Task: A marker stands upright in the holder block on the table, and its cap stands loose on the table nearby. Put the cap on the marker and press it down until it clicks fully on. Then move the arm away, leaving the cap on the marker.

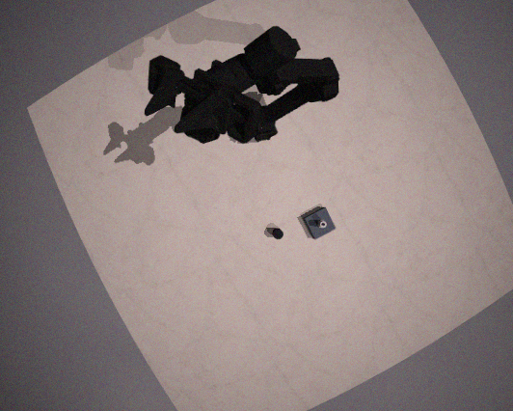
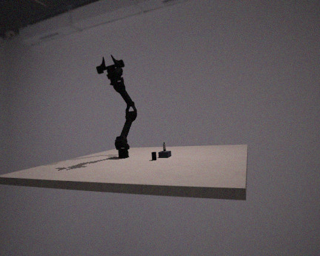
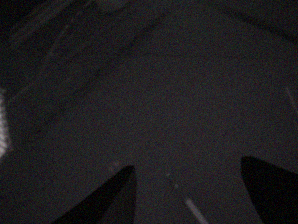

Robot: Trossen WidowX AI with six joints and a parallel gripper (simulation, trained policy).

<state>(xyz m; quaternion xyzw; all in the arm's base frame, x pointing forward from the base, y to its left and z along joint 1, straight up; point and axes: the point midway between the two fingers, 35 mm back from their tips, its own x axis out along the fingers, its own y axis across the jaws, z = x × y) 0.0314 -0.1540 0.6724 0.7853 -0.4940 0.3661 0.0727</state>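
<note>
Now: gripper tip 67 cm above the black cap, 25 cm short of it and 8 cm to the right of it. Also, from my gripper tip: holder block: 68 cm below, 28 cm ahead, 20 cm to the left.
</note>
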